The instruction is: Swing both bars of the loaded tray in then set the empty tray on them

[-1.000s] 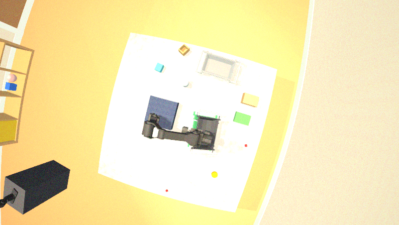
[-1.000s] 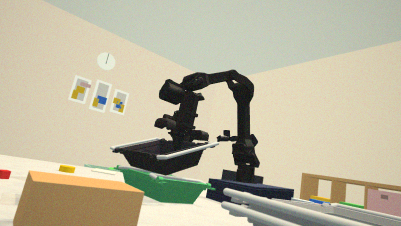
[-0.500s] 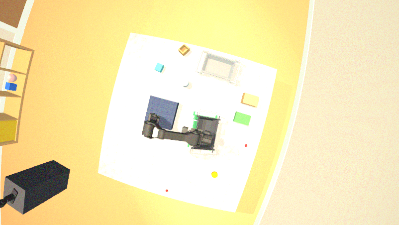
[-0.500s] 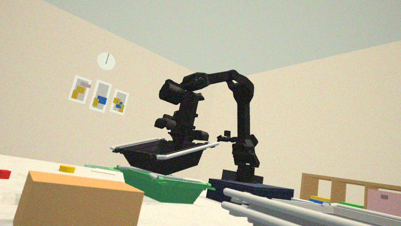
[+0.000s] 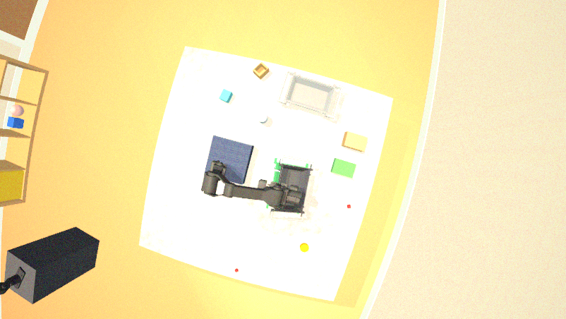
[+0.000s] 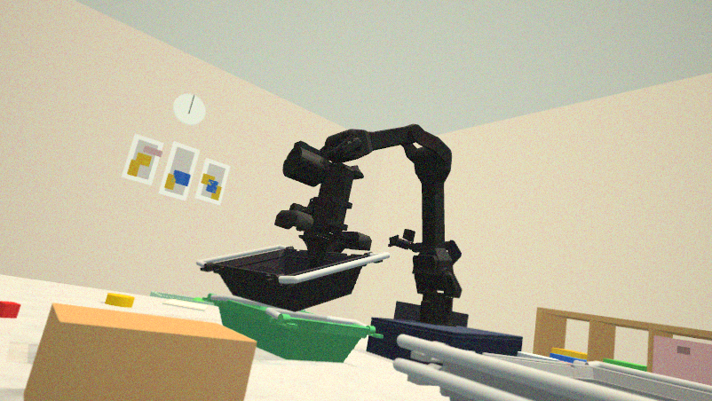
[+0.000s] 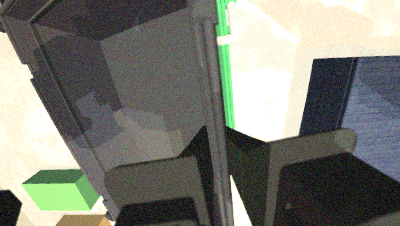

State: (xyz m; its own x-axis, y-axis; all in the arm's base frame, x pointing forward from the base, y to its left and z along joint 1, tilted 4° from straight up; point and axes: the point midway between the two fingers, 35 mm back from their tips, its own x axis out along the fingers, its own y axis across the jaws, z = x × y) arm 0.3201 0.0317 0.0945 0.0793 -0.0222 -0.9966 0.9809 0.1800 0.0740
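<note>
Right now the black tray is 7 cm ahead of my gripper tip, 1 cm to the left of it and 1 cm above it. The rest, counted from my gripper tip: green block 30 cm ahead, 21 cm to the left, 10 cm below; then red bit 42 cm ahead, 11 cm below, 2 cm to the left; then yellow disc 30 cm to the right, 27 cm ahead, 11 cm below.
</note>
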